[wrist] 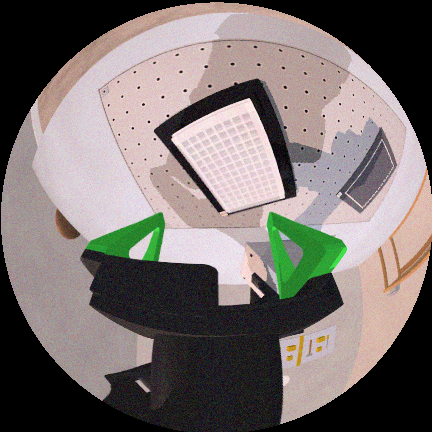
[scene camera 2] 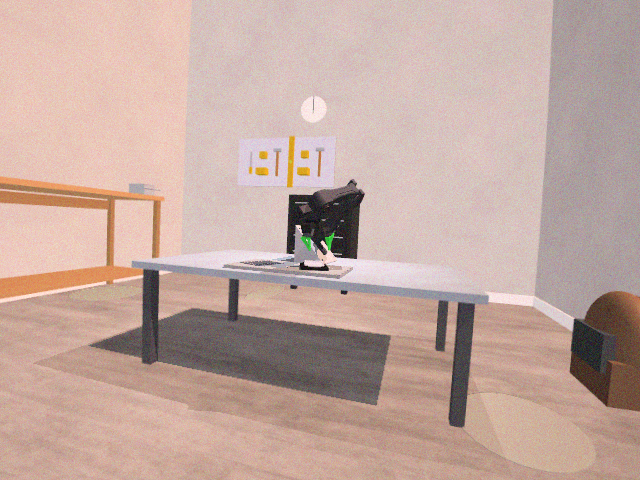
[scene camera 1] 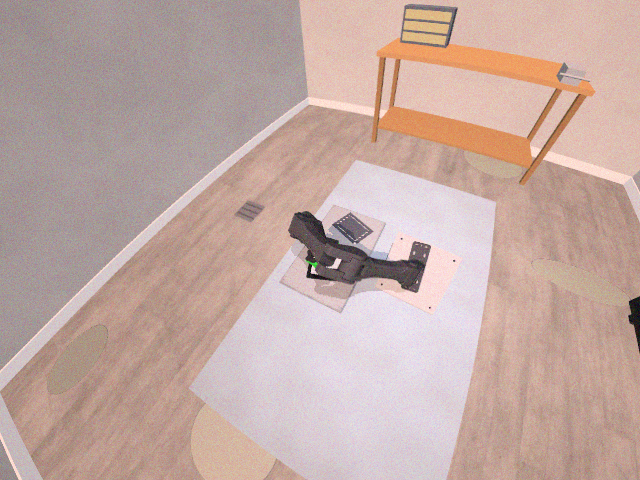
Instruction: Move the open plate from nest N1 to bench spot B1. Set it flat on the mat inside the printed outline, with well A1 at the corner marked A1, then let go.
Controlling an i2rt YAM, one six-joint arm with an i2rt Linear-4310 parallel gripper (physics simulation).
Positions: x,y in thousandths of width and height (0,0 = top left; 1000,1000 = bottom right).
Scene:
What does the white well plate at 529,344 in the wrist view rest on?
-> A black holder.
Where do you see a black holder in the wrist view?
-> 587,207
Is my gripper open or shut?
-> Open.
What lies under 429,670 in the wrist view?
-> My gripper.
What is my gripper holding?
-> Nothing.

